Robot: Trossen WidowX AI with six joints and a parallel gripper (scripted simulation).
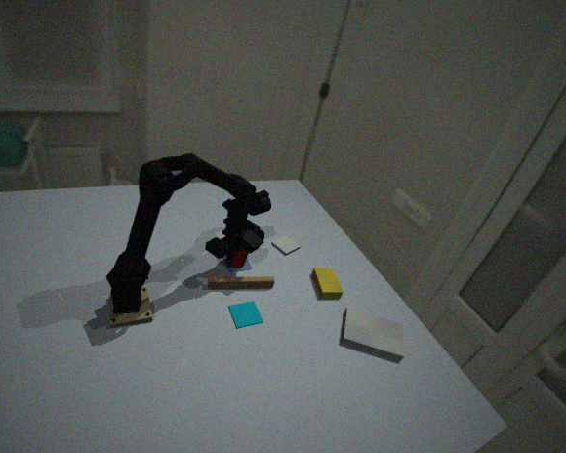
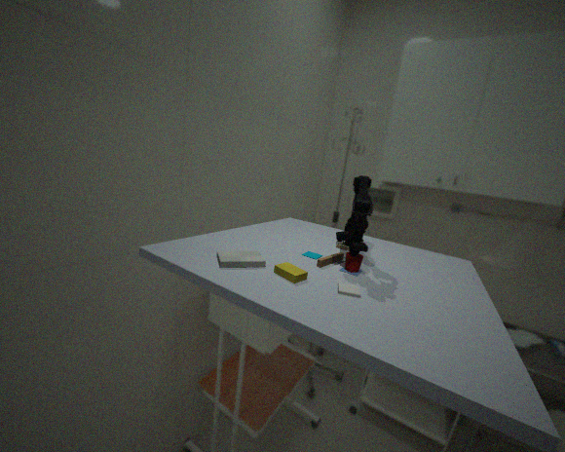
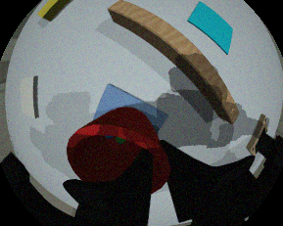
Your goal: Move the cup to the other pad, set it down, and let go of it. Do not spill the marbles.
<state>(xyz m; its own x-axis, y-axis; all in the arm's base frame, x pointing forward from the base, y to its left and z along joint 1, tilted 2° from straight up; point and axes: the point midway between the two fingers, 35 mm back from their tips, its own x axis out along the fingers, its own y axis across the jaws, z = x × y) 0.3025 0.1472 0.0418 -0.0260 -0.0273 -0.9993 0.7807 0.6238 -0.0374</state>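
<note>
Right now the cyan pad is 19 cm to the right of my gripper tip, 5 cm below it and 2 cm ahead of it. Also, from my gripper tip: white tile 22 cm ahead, 10 cm to the left, 3 cm below; red cup 2 cm to the left, 2 cm ahead; wooden block 9 cm to the right, 3 cm below, 2 cm ahead.
</note>
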